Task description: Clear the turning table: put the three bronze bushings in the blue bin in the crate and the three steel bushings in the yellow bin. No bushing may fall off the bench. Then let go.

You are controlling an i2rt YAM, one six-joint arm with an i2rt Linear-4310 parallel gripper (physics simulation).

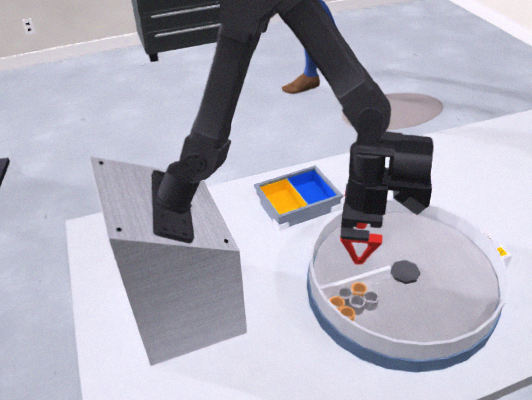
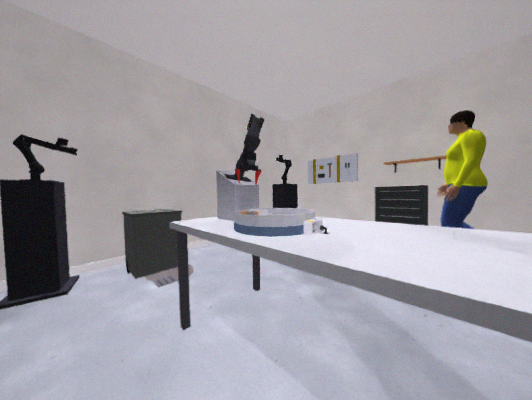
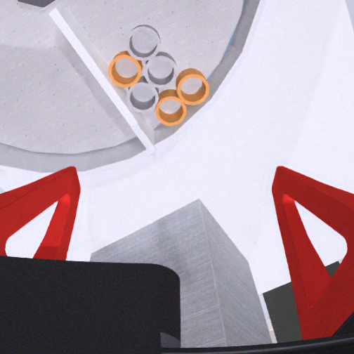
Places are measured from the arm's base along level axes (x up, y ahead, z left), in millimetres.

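Where they show: gripper, between the fingertips: [image 1: 359, 245] [image 2: 247, 183]; arm's base, origin of its link: [image 1: 170, 206] [image 2: 237, 178].
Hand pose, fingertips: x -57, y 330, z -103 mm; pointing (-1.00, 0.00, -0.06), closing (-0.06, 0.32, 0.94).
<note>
Each offset is from my fingertips to the centre of the thing. "spot": to the spot under its first point.
The turning table [image 1: 422, 347] [image 2: 274, 220] [image 3: 90, 162] has a raised rim. Three bronze bushings @(dx -178, dy +24, dz +34 mm) [image 1: 359, 288] @(dx -178, dy -31, dz +6 mm) [image 1: 336, 303] @(dx -178, dy -17, dz -23 mm) [image 1: 346, 313] [image 3: 110, 72] [image 3: 190, 74] [image 3: 169, 94] and three steel bushings @(dx -178, dy -7, dz +28 mm) [image 1: 345, 293] @(dx -178, dy +11, dz +2 mm) [image 1: 357, 301] @(dx -178, dy +42, dz +8 mm) [image 1: 371, 297] [image 3: 144, 53] [image 3: 143, 107] stand upright in a tight cluster on it, by the white bar @(spot: dx -153, dy +21, dz +54 mm) [image 1: 355, 277] [image 3: 98, 75] and rim. The crate @(dx -218, dy -32, dz +407 mm) [image 1: 310, 211] holds an empty yellow bin @(spot: dx -237, dy -68, dz +439 mm) [image 1: 282, 196] and an empty blue bin @(spot: dx -237, dy +22, dz +466 mm) [image 1: 312, 186]. My gripper [image 1: 360, 245] [image 2: 248, 182] [image 3: 175, 177] is open and empty, above the turning table, away from the cluster.
A metal pedestal [image 1: 185, 300] [image 2: 239, 200] [image 3: 200, 280] carries the arm. A dark hub @(dx -186, dy +143, dz +77 mm) [image 1: 405, 271] stands at the turning table's centre. A small white box @(spot: dx -186, dy +386, dz +84 mm) [image 1: 504, 254] [image 2: 312, 227] is beside its rim. A person [image 2: 465, 165] stands beyond the bench.
</note>
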